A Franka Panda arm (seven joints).
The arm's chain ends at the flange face. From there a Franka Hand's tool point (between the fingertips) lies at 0.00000 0.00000 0.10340 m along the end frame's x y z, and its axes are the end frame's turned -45 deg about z.
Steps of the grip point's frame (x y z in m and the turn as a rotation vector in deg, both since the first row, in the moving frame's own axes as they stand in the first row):
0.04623 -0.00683 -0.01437 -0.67 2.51 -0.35
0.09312 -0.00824 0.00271 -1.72 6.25 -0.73
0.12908 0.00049 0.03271 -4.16 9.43 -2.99
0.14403 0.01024 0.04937 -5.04 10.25 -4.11
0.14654 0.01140 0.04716 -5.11 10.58 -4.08
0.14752 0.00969 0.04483 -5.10 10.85 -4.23
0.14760 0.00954 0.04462 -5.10 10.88 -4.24
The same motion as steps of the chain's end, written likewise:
0.02381 -0.03516 -0.01426 1.30 2.25 -0.35
0.04991 -0.06584 0.00337 3.20 5.64 -0.73
0.07455 -0.08379 0.03438 3.73 9.61 -2.99
0.08996 -0.08731 0.05142 3.68 10.81 -4.11
0.09206 -0.08792 0.04933 3.87 11.09 -4.08
0.09125 -0.08943 0.04708 4.07 11.28 -4.23
0.09116 -0.08956 0.04688 4.09 11.30 -4.24

